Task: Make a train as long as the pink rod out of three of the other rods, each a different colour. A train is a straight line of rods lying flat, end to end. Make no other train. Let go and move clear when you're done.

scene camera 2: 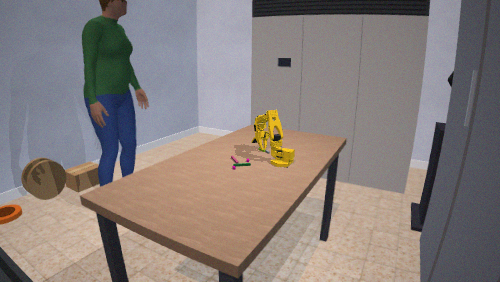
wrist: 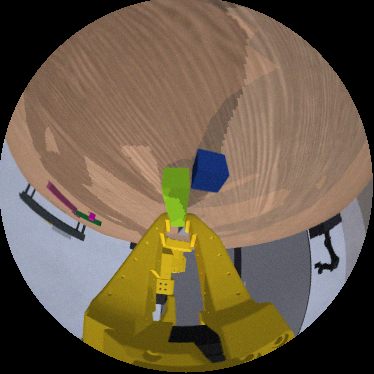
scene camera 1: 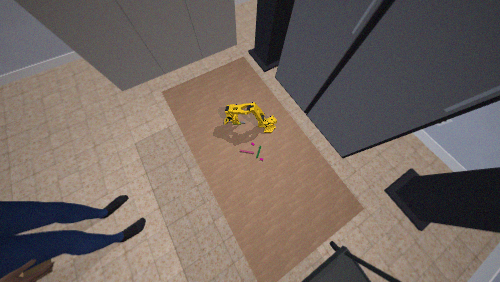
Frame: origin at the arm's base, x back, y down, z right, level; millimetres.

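Seen in the pictures: hand, its tool point: (scene camera 2: 262, 149) (wrist: 169, 219) (scene camera 1: 238, 123); arm's base, origin of its link: (scene camera 2: 278, 162) (scene camera 1: 264, 127).
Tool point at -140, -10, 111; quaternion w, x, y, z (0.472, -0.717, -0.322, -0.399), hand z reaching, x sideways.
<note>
Pixels of each thing's middle, then the offset from my tool point to it, as dx, dy, dz. Level surfaces: height alone.
- lime green rod, middle of its body: (wrist: 176, 205) -7, +5, +9
- pink rod, middle of its body: (wrist: 62, 199) (scene camera 2: 234, 159) (scene camera 1: 246, 151) -53, +5, -195
- dark green rod, middle of its body: (wrist: 85, 216) (scene camera 2: 242, 164) (scene camera 1: 258, 151) +12, +5, -235
- wooden table, height of its surface: dy +10
My gripper (scene camera 1: 239, 122) (scene camera 2: 263, 148) (wrist: 177, 225) is shut on a lime green rod (wrist: 176, 192), which sticks out past the jaw tips, low over the table. A blue rod (wrist: 211, 171) (scene camera 2: 267, 152) lies close to the right of the lime rod in the wrist view; I cannot tell whether they touch. The pink rod (scene camera 1: 246, 151) (scene camera 2: 234, 159) (wrist: 61, 196) lies farther off. A dark green rod (scene camera 1: 258, 152) (scene camera 2: 242, 164) (wrist: 80, 215) lies crosswise near one end of it. Two short magenta rods, one (scene camera 1: 252, 144) (scene camera 2: 247, 160) and another (scene camera 1: 261, 159) (scene camera 2: 233, 167), lie near the dark green rod.
The yellow arm's base (scene camera 1: 270, 125) (scene camera 2: 283, 157) stands on the wooden table (scene camera 1: 300, 200) (scene camera 2: 190, 200), near its long edge. The arm's shadow falls on the table beside the gripper. A person (scene camera 2: 110, 65) stands beyond the table's far side.
</note>
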